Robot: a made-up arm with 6 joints.
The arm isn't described. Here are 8 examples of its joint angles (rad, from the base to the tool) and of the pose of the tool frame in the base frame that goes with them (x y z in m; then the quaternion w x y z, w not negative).
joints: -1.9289 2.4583 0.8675 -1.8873 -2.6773 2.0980
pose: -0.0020 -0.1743 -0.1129 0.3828 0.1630 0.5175 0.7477
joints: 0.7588 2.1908 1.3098 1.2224 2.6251 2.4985
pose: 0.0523 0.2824 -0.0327 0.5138 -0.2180 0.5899 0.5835
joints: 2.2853 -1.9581 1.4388 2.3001 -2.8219 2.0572
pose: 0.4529 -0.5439 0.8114 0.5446 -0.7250 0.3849 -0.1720
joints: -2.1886 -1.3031 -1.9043 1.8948 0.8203 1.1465
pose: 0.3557 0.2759 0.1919 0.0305 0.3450 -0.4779 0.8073
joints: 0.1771 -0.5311 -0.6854 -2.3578 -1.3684 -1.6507
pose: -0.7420 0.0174 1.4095 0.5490 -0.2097 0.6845 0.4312
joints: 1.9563 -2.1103 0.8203 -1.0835 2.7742 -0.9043
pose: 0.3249 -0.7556 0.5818 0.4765 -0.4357 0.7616 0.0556
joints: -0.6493 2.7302 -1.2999 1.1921 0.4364 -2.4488
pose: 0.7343 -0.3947 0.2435 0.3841 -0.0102 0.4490 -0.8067
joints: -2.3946 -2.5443 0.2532 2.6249 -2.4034 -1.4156
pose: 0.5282 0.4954 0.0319 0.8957 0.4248 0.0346 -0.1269
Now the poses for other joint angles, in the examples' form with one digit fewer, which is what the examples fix.
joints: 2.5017 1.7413 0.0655 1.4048 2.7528 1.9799
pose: -0.786 0.420 0.463 0.123 0.268 -0.039 0.955
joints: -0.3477 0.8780 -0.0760 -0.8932 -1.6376 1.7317
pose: 0.733 -0.065 1.343 0.833 -0.268 0.474 0.098
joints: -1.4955 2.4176 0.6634 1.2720 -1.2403 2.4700
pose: -0.028 -0.367 -0.261 0.530 0.647 -0.456 0.304
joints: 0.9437 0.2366 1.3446 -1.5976 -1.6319 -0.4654
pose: 0.255 0.643 1.118 0.945 -0.200 -0.191 0.174
